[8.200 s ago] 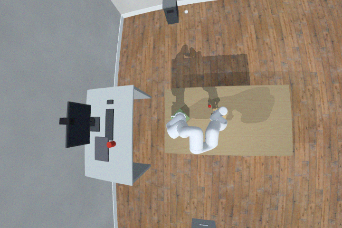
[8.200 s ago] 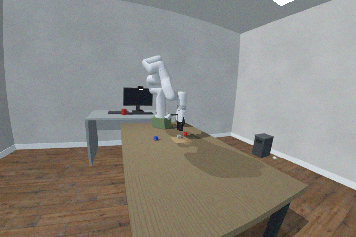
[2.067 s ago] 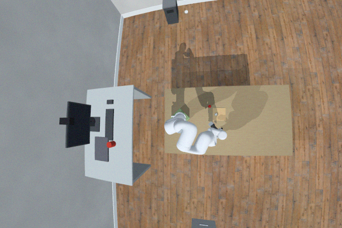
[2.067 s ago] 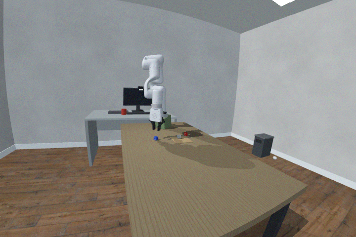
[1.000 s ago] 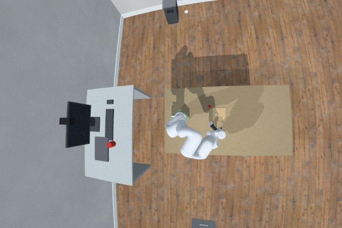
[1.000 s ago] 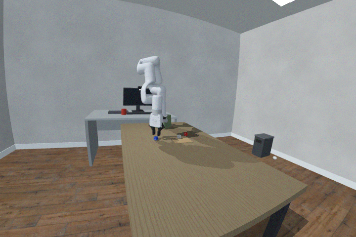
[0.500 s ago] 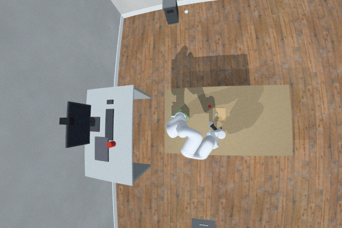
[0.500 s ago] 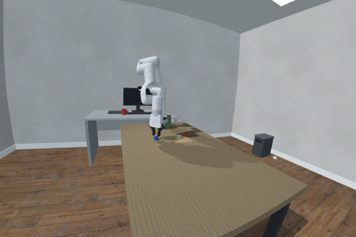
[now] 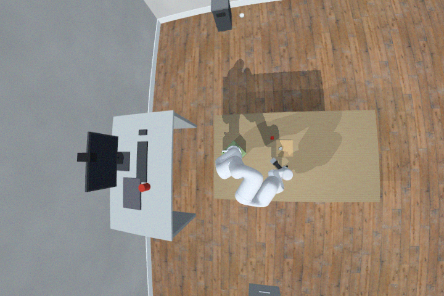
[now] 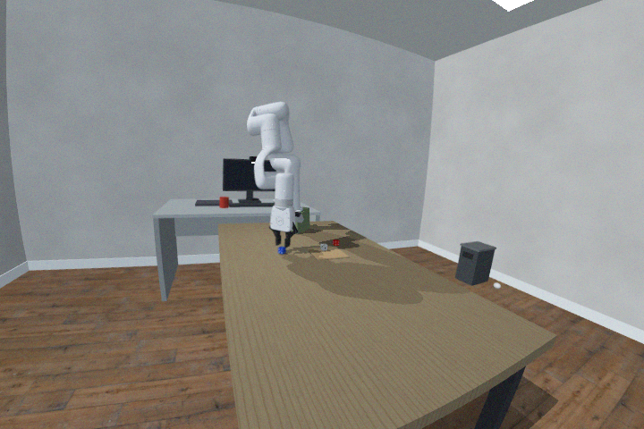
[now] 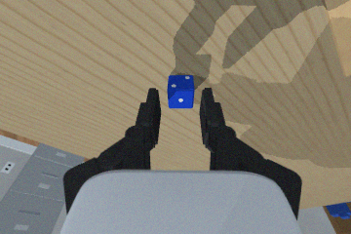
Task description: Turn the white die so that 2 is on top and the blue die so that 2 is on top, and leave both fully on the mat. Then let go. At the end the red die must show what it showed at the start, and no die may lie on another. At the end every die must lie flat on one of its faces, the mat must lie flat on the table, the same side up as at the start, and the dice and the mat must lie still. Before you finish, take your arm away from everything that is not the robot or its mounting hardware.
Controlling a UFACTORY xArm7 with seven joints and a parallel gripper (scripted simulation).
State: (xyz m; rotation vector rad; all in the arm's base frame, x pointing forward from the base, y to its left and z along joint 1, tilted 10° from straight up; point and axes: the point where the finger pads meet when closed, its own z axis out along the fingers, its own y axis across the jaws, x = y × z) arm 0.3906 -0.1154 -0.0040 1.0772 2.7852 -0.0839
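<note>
My gripper is now 40 mm above the blue die. Also, from my hand: red die: 270 mm to the left, 80 mm behind, 40 mm below; white die: 190 mm to the left, 30 mm below; tan mat: 190 mm to the left, 50 mm below, 30 mm ahead.
</note>
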